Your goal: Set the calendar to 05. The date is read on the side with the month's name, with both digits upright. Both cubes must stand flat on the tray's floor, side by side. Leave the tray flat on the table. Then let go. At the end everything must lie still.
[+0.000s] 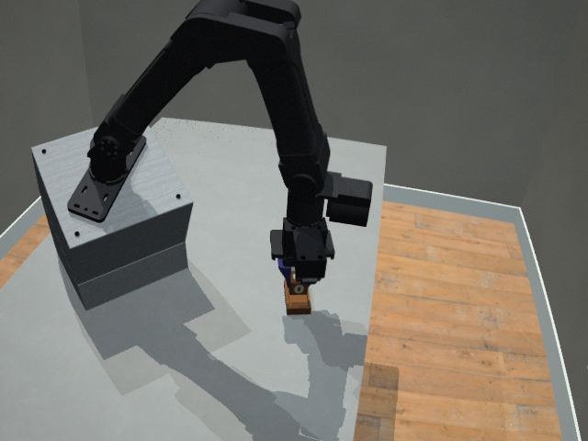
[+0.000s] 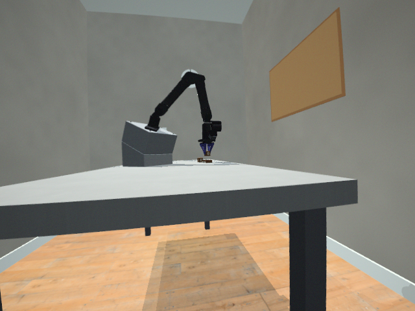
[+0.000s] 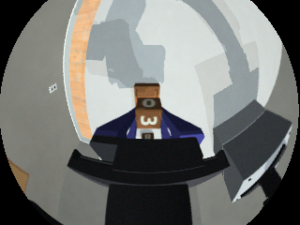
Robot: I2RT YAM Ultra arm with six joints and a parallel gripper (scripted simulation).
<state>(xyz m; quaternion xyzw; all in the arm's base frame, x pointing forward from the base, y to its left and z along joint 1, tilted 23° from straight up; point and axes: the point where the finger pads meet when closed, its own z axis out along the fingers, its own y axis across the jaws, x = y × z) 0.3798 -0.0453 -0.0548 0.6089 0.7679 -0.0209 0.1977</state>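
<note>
The brown tray lies 2 cm to the left of my hand and 5 cm below it. The rest, counted from my hand: brown wooden cube (right at my hand).
</note>
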